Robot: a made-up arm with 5 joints. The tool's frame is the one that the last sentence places.
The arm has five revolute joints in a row. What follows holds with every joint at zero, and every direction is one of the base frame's.
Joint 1 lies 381 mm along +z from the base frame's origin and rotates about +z.
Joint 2 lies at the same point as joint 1 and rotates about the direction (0, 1, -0.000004).
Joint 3 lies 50.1 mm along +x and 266.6 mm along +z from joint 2 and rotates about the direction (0, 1, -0.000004).
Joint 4 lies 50.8 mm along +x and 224.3 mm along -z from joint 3 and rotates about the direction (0, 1, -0.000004).
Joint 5 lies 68.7 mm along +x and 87.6 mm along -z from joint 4 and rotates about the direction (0, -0.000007, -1).
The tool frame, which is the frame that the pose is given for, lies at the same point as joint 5; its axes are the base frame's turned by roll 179.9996, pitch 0 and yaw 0 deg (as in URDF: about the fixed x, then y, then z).
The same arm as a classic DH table. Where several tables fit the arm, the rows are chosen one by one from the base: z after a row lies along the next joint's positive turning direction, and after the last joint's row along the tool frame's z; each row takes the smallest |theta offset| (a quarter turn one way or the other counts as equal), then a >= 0, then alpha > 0; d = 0 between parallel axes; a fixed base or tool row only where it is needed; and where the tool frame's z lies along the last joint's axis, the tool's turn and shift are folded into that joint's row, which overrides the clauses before.
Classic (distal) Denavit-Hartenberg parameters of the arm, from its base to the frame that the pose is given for. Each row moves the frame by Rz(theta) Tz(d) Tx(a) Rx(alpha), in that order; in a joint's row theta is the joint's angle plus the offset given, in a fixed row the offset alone. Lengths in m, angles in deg.
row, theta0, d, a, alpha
joint 1, 0, 0.381, 0, -90
joint 2, -79.36, 0, 0.2713, 0
joint 3, -23.4, 0, -0.23, 0
joint 4, -77.24, 0, -0.0687, 90
joint 5, 180, 0.0876, 0, 0

